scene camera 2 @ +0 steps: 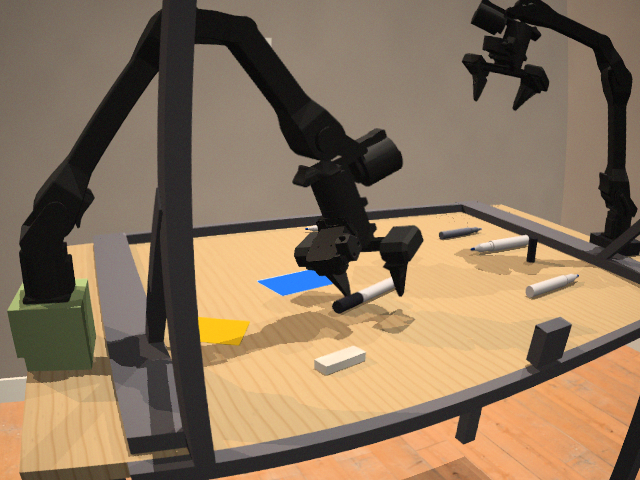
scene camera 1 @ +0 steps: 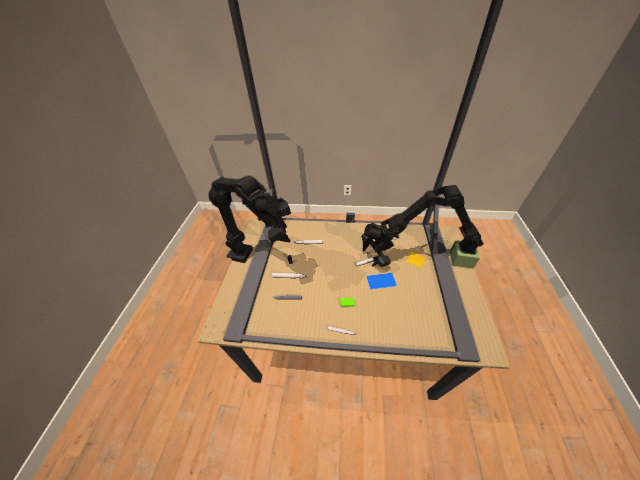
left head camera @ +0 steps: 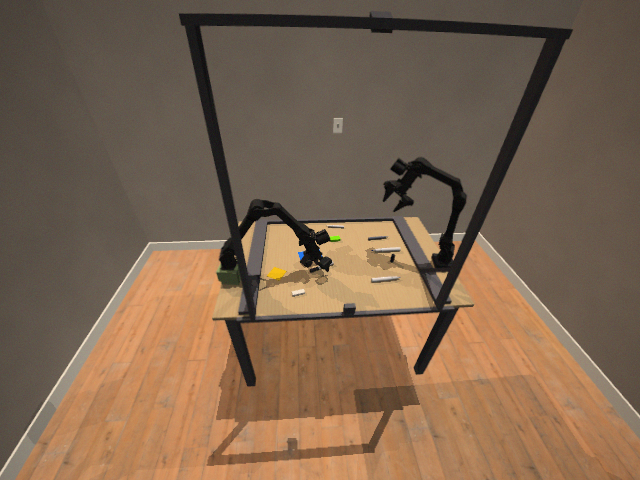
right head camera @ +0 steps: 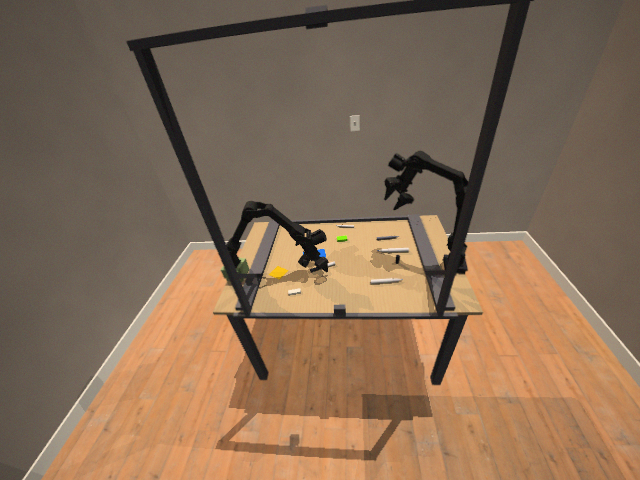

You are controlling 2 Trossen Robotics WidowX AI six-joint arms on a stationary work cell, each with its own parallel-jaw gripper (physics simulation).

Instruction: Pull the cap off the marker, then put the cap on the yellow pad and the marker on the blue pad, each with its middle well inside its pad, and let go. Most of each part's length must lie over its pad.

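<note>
The marker's white body (scene camera 2: pixel 378 290) (scene camera 1: pixel 364 261) (right head camera: pixel 331 264) lies on the table with its black cap (scene camera 2: pixel 348 301) at one end, with no gap seen between them. My left gripper (scene camera 2: pixel 374 294) (left head camera: pixel 316 267) is open, low over the marker, with its fingers apart around it and gripping nothing. My right gripper (scene camera 2: pixel 495 104) (left head camera: pixel 390 205) (right head camera: pixel 391 203) is open and empty, high above the table. The blue pad (scene camera 1: pixel 381 281) (scene camera 2: pixel 294 282) lies beside the marker. The yellow pad (scene camera 1: pixel 415 259) (scene camera 2: pixel 223 330) lies nearer the left arm's base; a frame post hides part of it in scene camera 2.
A white block (scene camera 2: pixel 340 360) lies near the marker. Two white pens (scene camera 2: pixel 499 244) (scene camera 2: pixel 551 285), a grey pen (scene camera 2: pixel 459 232) and a small black upright piece (scene camera 2: pixel 531 250) are toward the right arm. A green block (scene camera 1: pixel 347 302) and another white pen (scene camera 1: pixel 341 330) lie farther off.
</note>
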